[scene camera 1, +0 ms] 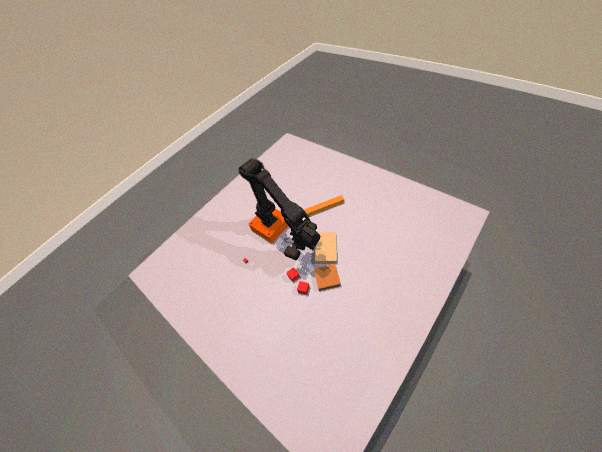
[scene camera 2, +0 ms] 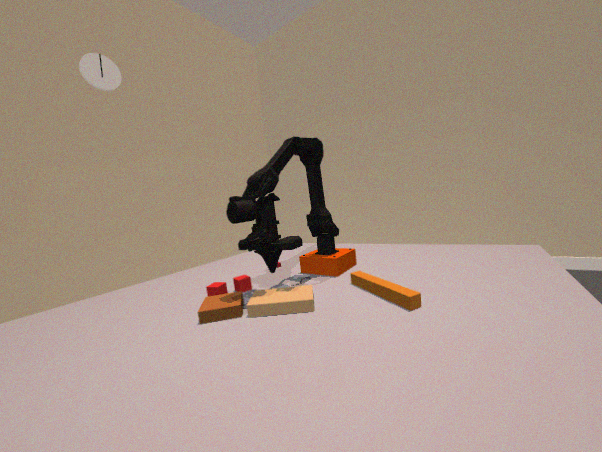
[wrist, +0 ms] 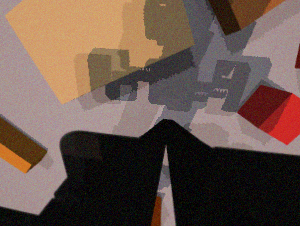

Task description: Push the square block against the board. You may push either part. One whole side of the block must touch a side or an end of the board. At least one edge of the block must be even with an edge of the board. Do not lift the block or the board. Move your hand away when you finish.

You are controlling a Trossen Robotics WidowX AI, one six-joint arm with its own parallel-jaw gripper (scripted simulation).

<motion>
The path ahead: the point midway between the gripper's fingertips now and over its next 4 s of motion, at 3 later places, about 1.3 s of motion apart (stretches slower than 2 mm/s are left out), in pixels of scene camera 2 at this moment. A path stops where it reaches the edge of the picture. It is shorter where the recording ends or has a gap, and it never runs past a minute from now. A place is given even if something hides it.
My gripper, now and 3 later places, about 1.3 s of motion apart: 272,272; 304,313; 301,300; 302,306
</motion>
